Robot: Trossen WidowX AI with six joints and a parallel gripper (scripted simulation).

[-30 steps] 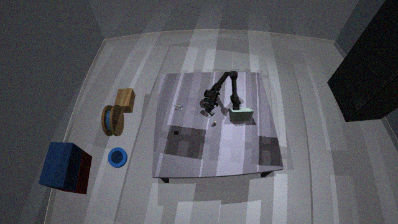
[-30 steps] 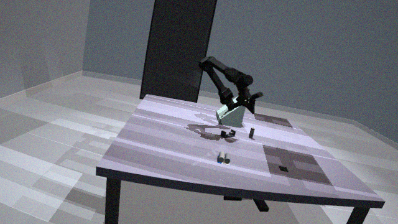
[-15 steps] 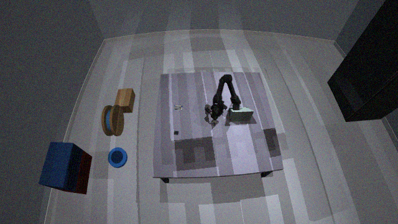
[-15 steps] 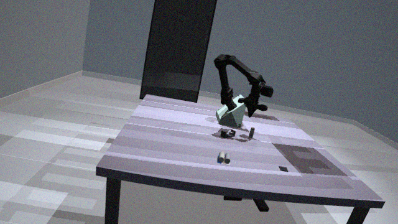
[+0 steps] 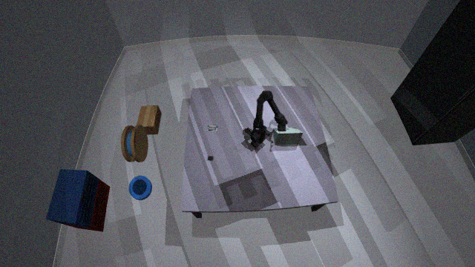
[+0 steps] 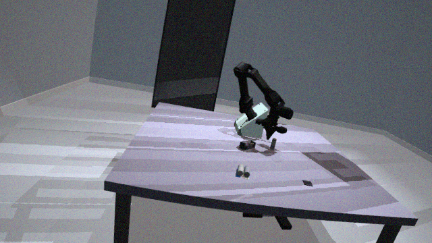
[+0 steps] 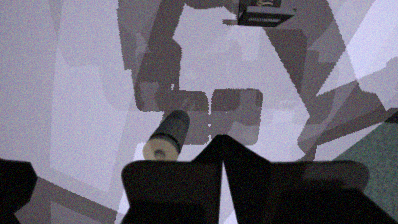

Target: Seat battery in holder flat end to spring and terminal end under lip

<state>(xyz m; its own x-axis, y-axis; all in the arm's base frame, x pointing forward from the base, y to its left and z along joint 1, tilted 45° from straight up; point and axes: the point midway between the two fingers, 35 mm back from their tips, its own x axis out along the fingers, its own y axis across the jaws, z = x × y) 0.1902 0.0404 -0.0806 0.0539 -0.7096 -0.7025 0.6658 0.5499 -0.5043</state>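
My gripper tip is 3 cm short of the battery, 3 cm to the right of it and 1 cm above it.
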